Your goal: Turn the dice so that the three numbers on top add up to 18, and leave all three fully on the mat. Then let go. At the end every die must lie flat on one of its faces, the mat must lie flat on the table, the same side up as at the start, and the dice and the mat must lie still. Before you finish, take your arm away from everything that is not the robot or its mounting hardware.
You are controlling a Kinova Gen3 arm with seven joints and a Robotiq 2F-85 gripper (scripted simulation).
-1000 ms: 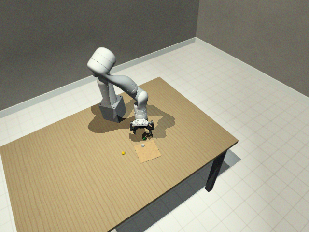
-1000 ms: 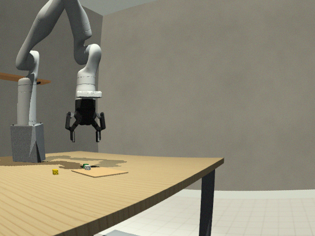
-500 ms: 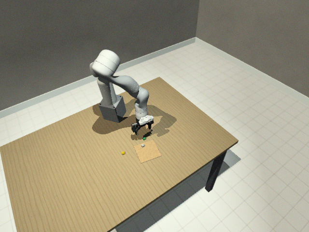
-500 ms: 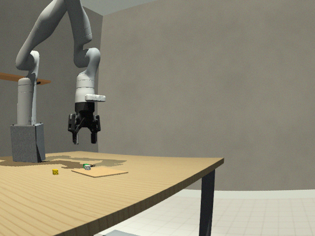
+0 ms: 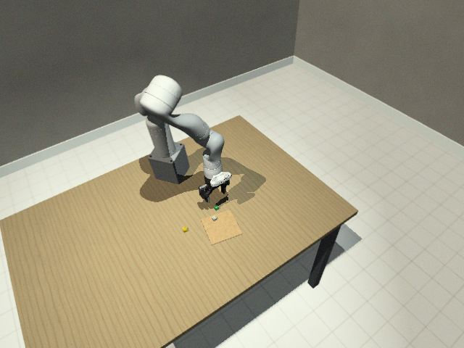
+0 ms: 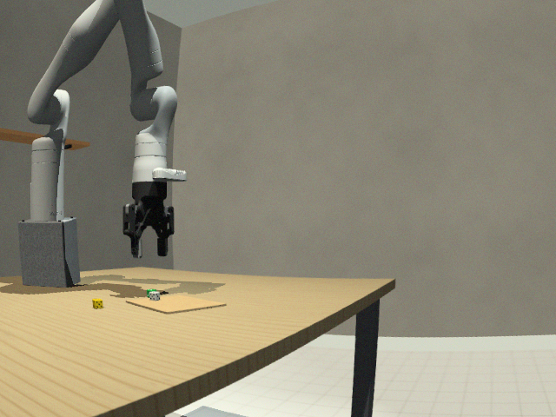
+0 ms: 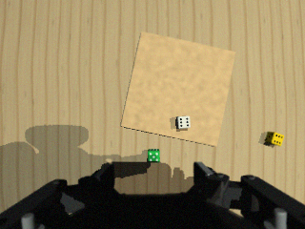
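The green die lies 9 cm below my hand. The rest, counted from my hand: yellow die 17 cm to the right, 9 cm below, 2 cm ahead; white die 8 cm below, 5 cm ahead, 4 cm to the right; tan mat 9 cm below, 9 cm ahead, 4 cm to the right.
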